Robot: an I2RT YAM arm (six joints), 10 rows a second.
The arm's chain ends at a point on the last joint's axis. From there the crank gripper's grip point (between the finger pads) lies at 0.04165 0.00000 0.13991 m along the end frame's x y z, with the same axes.
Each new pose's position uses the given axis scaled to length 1; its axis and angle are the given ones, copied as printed.
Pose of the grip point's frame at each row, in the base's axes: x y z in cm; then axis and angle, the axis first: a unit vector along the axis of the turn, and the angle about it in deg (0 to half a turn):
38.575 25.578 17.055 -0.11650 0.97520 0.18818 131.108
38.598 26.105 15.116 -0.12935 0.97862 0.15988 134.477
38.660 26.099 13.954 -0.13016 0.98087 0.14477 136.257
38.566 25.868 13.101 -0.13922 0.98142 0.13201 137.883
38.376 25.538 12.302 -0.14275 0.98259 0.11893 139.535
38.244 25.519 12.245 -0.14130 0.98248 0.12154 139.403
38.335 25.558 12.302 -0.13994 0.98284 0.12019 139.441
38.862 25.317 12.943 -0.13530 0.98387 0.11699 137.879
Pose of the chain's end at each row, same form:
31.448 20.288 28.644 -0.11650 0.97520 0.18818 131.108
32.120 21.512 27.365 -0.12935 0.97862 0.15988 134.477
32.513 21.917 26.517 -0.13016 0.98087 0.14477 136.257
32.754 22.027 25.929 -0.13922 0.98142 0.13201 137.883
32.892 22.070 25.378 -0.14275 0.98259 0.11893 139.535
32.738 21.981 25.293 -0.14130 0.98248 0.12154 139.403
32.829 22.059 25.361 -0.13994 0.98284 0.12019 139.441
32.972 21.881 25.850 -0.13530 0.98387 0.11699 137.879

